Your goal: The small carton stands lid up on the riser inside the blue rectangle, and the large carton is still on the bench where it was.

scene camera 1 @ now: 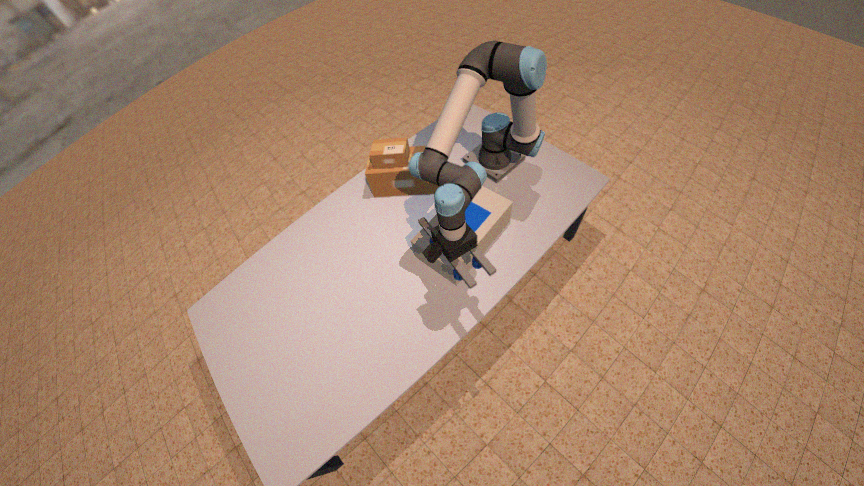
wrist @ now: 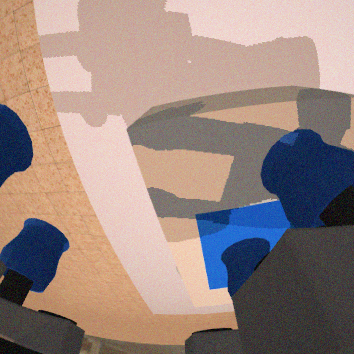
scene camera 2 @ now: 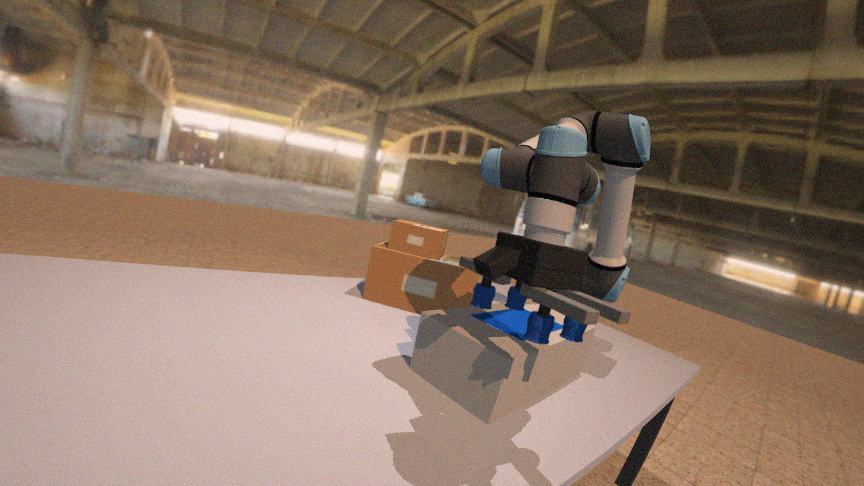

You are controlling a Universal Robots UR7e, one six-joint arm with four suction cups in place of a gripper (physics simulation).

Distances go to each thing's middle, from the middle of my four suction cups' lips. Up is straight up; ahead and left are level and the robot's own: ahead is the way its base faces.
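Large carton (scene camera 2: pixel 394 278): from my suction cup, 51 cm to the right of it, 17 cm behind, 11 cm below. Small carton (scene camera 2: pixel 419 239): 53 cm to the right of my suction cup, 14 cm behind, 1 cm above. Beige riser (scene camera 2: pixel 477 357): 13 cm below my suction cup, 13 cm behind, 11 cm to the right of it.
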